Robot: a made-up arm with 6 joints.
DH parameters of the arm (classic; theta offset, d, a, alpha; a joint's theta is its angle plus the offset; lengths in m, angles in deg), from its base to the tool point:
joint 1: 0 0.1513 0 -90
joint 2: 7.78 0 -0.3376 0
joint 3: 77.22 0 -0.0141 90
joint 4: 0 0.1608 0 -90
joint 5: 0 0 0.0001 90
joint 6: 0 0.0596 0 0
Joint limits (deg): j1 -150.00..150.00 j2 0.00..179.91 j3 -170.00..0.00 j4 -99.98..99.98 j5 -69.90..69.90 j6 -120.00..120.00
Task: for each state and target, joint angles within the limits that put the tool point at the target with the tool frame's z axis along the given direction. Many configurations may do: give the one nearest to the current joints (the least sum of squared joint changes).
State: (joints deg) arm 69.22 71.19 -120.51 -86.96 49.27 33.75
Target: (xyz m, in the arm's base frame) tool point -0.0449 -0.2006 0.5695 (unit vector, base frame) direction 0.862 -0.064 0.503
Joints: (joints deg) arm 63.92 35.03 -104.82 -77.47 55.27 33.75
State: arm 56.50 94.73 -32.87 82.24 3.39 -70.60
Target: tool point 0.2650 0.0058 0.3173 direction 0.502 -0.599 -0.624
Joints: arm 9.99 103.40 -49.68 99.90 -43.41 -70.60
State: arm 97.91 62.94 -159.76 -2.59 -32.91 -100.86
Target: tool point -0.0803 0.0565 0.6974 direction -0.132 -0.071 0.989
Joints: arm 140.04 89.02 -149.28 -20.96 -22.89 -100.86
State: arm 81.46 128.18 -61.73 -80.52 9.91 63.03
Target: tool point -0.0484 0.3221 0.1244 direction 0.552 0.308 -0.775
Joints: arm 105.00 140.35 -50.23 -98.19 38.25 63.03
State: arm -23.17 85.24 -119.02 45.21 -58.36 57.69
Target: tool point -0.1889 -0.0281 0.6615 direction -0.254 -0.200 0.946
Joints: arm 5.33 52.25 -134.35 28.82 -21.36 57.69
